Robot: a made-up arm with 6 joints.
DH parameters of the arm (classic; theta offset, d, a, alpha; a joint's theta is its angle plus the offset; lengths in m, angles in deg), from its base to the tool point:
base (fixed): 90 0.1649 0 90
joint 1: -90 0.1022 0.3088 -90
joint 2: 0 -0.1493 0.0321 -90
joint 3: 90 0.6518 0.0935 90
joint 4: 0 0.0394 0.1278 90
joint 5: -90 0.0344 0.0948 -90
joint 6: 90 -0.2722 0.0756 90
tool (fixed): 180 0.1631 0 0
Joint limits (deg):
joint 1: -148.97..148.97
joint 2: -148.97..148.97
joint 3: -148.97..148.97
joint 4: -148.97..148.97
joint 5: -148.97..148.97
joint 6: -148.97..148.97
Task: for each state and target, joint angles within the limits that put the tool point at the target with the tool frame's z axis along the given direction. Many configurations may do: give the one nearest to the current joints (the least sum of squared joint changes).
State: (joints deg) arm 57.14 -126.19 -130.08 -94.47 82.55 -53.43
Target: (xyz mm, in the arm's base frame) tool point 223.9 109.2 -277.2 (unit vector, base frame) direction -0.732 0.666 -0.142
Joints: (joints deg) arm 31.85 -148.97 -84.38 -96.57 130.88 -50.99
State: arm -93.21 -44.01 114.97 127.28 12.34 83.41
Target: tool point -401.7 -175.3 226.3 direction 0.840 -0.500 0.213
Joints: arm -94.88 4.33 84.20 143.45 39.22 106.06
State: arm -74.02 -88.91 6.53 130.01 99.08 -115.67
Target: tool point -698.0 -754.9 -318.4 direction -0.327 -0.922 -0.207
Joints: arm -40.91 -46.05 -25.87 148.97 82.79 -98.27
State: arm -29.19 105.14 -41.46 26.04 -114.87 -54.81
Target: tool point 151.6 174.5 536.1 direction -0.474 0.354 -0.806
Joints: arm -15.49 129.54 -51.07 17.39 -121.65 -42.04
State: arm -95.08 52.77 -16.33 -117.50 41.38 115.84
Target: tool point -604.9 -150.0 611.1 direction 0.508 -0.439 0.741
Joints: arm -106.55 17.42 -14.10 -133.76 -3.51 107.17
